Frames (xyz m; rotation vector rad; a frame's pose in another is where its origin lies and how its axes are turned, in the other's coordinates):
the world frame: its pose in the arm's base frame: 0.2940 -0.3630 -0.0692 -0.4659 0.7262 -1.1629
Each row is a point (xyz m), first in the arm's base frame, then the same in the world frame.
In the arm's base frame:
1: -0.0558 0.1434 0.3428
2: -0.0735 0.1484 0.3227
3: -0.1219 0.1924 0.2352
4: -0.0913 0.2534 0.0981
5: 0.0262 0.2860 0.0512
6: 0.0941 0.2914 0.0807
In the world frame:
1: -0.6616 -0.3327 0.0129
2: -0.6646 -0.3290 -0.0139
3: -0.6925 -0.2868 -0.1107
4: -0.7061 -0.1536 -0.1850
5: -0.6989 -0.0338 -0.1333
6: -0.6975 -0.0073 -0.0639

